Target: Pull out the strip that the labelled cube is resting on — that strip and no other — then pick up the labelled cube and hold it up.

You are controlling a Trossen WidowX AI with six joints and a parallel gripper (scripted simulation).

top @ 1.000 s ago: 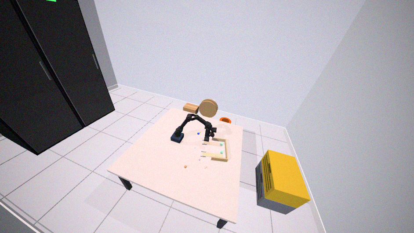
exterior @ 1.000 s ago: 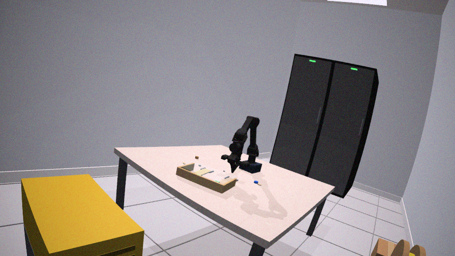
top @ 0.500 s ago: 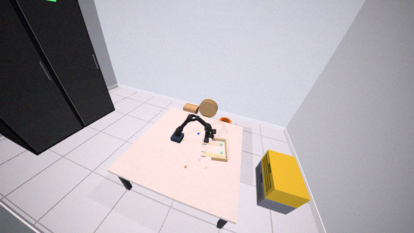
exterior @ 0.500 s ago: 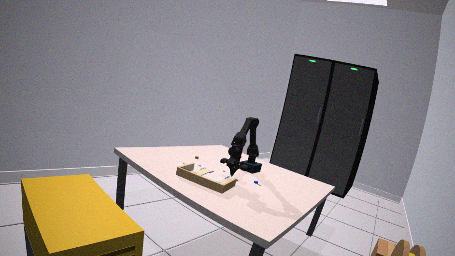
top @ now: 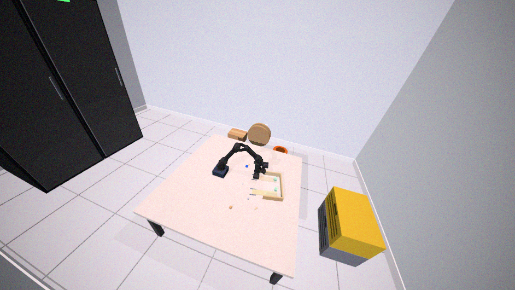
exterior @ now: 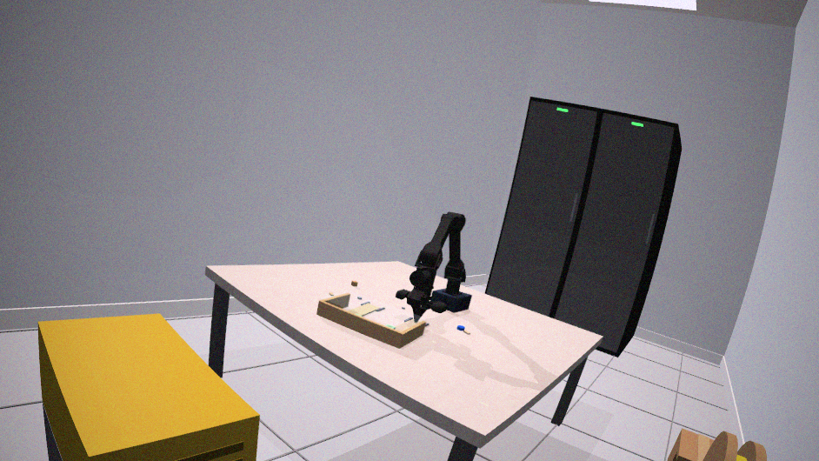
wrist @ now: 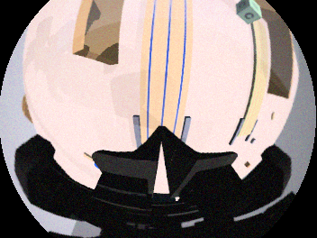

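Right now my gripper tip is 15 cm past the blue piece and 11 cm to the right of it.
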